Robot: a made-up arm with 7 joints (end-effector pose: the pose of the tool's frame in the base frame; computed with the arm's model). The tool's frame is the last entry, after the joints.
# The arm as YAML. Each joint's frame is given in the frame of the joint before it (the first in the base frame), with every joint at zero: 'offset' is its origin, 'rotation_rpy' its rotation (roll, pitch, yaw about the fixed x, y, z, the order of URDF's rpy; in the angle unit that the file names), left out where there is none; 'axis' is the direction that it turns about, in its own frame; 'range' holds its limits. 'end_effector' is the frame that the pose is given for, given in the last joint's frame.
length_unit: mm
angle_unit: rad
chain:
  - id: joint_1
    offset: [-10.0, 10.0, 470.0]
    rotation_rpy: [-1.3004, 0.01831, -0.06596]
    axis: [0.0, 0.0, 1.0]
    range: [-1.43, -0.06]
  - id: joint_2
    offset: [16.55, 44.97, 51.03]
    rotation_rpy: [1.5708, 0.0, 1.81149]
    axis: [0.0, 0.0, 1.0]
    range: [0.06, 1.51]
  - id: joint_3
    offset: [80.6, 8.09, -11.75]
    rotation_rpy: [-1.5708, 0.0, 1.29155]
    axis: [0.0, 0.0, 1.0]
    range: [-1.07, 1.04]
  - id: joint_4
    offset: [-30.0, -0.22, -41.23]
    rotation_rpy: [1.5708, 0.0, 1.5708]
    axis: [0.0, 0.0, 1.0]
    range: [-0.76, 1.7]
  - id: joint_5
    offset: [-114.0, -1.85, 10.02]
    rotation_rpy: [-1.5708, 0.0, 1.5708]
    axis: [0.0, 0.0, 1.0]
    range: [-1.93, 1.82]
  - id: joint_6
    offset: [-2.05, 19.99, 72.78]
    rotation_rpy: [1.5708, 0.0, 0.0]
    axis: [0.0, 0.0, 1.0]
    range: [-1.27, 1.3]
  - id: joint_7
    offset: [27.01, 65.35, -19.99]
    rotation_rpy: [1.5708, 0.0, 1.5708]
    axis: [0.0, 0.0, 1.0]
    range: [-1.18, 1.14]
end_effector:
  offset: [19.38, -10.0, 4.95]
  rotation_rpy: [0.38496, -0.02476, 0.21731]
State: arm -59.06 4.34 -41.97 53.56 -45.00 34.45 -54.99
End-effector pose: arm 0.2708 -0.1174 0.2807 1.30 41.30 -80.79
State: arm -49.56 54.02 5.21 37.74 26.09 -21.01 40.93
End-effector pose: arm 0.3465 0.1770 0.4557 78.89 -40.71 67.45
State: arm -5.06 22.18 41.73 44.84 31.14 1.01 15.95
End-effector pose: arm 0.1573 0.2790 0.1666 69.44 57.69 49.35
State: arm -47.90 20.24 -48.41 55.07 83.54 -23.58 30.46
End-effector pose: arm 0.2302 0.0390 0.1590 115.75 -66.51 -43.42
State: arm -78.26 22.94 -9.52 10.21 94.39 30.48 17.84
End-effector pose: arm 0.3375 0.0107 0.6190 102.28 -49.21 96.38
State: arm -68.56 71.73 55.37 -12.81 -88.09 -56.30 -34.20
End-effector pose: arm -0.0610 0.1535 0.6493 -1.34 -167.41 14.49
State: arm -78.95 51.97 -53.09 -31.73 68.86 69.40 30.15
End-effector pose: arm 0.2094 -0.0735 0.5554 76.99 -74.95 96.90
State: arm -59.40 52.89 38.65 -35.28 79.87 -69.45 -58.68
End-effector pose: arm 0.1824 0.0916 0.6198 -159.68 8.81 -25.76
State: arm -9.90 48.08 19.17 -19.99 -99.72 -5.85 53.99
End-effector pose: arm 0.2406 0.1505 0.5195 -35.22 14.79 46.45
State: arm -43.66 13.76 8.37 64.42 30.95 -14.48 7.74
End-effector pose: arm 0.3146 0.0577 0.2182 62.35 15.18 7.09
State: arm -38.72 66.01 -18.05 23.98 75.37 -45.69 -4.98
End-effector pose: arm 0.2702 0.1849 0.3127 148.19 -34.34 -54.67
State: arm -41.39 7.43 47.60 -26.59 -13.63 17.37 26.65
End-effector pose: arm 0.2254 0.1941 0.5847 -7.38 -22.20 72.26
